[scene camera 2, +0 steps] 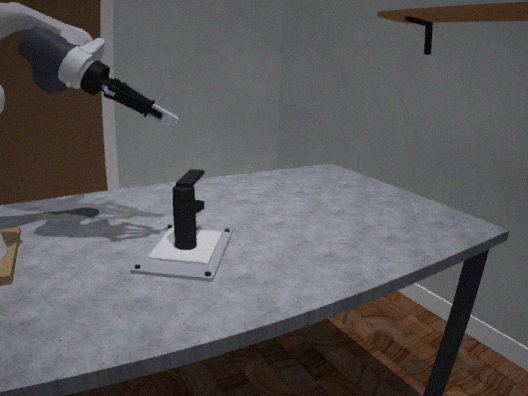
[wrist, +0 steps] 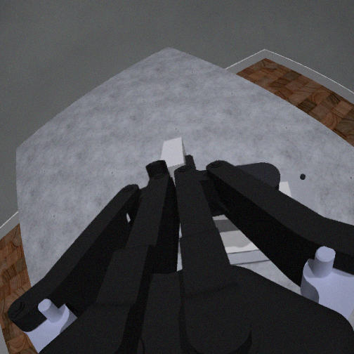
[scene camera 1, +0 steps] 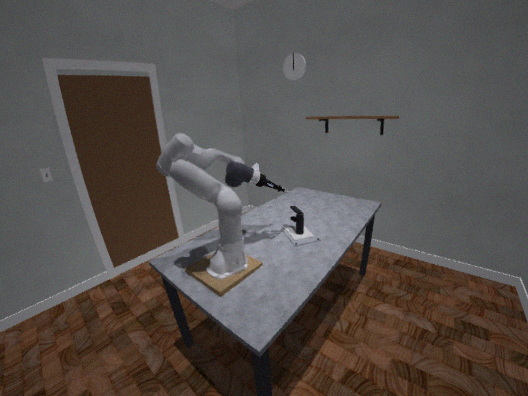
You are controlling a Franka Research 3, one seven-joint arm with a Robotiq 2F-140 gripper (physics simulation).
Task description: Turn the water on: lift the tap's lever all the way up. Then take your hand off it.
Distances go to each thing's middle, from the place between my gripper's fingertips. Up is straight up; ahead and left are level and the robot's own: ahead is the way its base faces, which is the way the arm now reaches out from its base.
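From where my hand is, the grey base plate [scene camera 2: 143,266] is 10 cm to the right and 1 cm behind, and it is also 26 cm below the hand.
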